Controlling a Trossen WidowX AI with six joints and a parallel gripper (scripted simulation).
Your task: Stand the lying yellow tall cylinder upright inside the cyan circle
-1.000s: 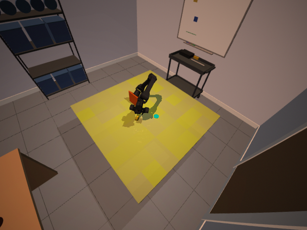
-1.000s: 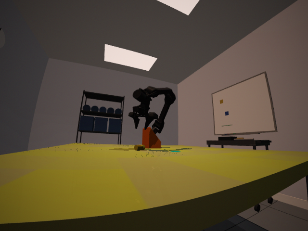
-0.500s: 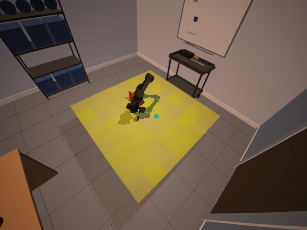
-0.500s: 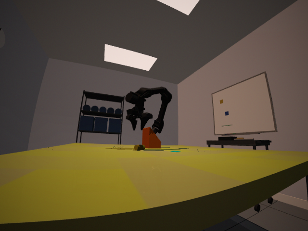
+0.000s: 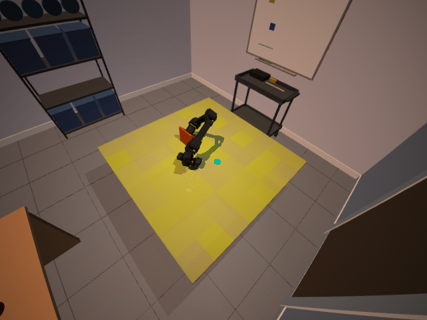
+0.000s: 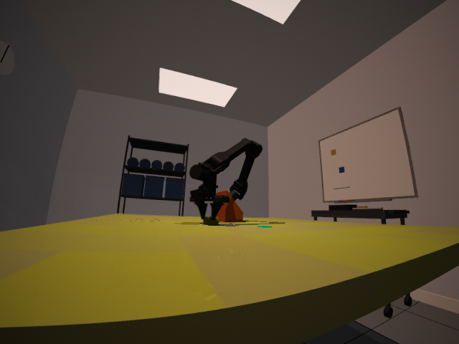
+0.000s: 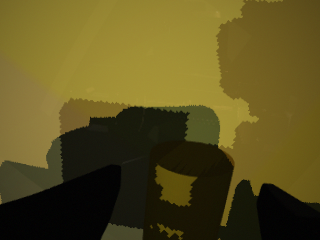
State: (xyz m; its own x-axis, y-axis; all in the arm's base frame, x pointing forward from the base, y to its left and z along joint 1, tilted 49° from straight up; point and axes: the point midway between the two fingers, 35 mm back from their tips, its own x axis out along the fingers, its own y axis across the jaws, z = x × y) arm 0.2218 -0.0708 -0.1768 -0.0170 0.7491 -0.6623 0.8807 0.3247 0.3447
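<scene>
Now: gripper tip 20 cm to the right of the cyan circle, 11 cm short of it and 2 cm above it. The rest, counted from my gripper tip: yellow tall cylinder 2 cm to the left, 1 cm behind.
</scene>
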